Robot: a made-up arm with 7 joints.
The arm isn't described. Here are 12 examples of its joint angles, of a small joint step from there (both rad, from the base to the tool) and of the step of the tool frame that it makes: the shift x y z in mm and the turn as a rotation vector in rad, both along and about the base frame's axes.
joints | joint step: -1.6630 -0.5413 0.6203 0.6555 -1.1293 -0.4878 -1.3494 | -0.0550 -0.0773 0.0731 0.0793 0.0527 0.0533 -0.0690
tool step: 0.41 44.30 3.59 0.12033 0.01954 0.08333
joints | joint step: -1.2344 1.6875 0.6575 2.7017 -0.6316 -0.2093 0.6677 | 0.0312 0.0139 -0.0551 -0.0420 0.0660 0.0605 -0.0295
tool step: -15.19 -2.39 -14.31 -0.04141 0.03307 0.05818
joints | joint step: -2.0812 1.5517 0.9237 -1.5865 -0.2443 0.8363 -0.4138 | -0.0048 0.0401 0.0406 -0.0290 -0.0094 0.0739 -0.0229
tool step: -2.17 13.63 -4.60 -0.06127 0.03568 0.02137
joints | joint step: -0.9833 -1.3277 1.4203 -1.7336 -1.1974 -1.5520 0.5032 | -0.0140 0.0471 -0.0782 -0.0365 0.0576 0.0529 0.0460
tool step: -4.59 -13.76 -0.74 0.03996 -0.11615 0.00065
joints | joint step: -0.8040 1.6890 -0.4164 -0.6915 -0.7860 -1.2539 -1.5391 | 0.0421 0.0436 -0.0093 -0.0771 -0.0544 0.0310 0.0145
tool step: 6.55 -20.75 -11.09 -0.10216 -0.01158 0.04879
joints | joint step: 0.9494 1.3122 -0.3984 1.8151 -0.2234 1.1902 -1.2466 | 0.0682 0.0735 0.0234 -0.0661 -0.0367 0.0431 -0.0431
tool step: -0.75 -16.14 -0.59 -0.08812 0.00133 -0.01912
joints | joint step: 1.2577 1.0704 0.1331 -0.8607 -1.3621 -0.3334 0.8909 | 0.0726 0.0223 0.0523 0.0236 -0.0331 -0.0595 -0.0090
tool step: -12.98 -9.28 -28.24 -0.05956 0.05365 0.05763
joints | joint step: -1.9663 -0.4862 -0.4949 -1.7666 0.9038 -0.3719 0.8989 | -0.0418 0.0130 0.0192 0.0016 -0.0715 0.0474 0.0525
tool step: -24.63 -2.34 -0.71 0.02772 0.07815 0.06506
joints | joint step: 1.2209 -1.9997 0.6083 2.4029 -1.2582 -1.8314 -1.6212 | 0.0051 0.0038 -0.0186 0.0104 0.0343 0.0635 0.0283
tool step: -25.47 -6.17 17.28 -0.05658 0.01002 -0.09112
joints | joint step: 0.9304 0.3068 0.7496 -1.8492 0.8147 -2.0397 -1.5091 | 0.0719 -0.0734 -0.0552 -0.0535 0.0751 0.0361 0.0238
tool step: 55.59 40.87 -52.61 -0.16400 -0.01472 -0.15778
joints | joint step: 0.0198 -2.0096 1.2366 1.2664 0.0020 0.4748 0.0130 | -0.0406 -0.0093 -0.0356 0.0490 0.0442 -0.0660 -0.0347
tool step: -5.21 -33.07 10.32 -0.07432 -0.00598 -0.10409
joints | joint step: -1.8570 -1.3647 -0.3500 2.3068 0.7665 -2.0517 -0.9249 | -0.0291 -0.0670 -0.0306 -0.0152 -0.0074 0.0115 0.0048
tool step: -24.91 -15.29 -11.74 -0.01661 -0.02991 0.08729
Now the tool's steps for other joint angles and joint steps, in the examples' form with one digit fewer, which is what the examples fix.
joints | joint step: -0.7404 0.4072 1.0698 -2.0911 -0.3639 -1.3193 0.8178 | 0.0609 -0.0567 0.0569 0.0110 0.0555 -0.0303 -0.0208
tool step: 0.7 32.6 0.3 -0.0615 -0.0596 0.0406
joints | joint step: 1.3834 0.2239 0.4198 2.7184 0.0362 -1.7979 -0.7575 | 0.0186 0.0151 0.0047 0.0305 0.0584 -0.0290 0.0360
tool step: 5.7 10.0 -21.3 0.0061 0.0572 0.0321
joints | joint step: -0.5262 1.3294 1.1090 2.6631 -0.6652 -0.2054 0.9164 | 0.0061 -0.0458 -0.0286 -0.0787 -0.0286 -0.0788 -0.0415
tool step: 10.5 0.2 -2.7 0.0043 -0.0195 -0.0341
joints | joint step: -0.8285 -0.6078 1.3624 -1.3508 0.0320 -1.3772 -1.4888 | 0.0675 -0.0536 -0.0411 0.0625 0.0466 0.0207 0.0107
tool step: 1.9 7.4 -8.6 -0.0829 0.0295 -0.0556
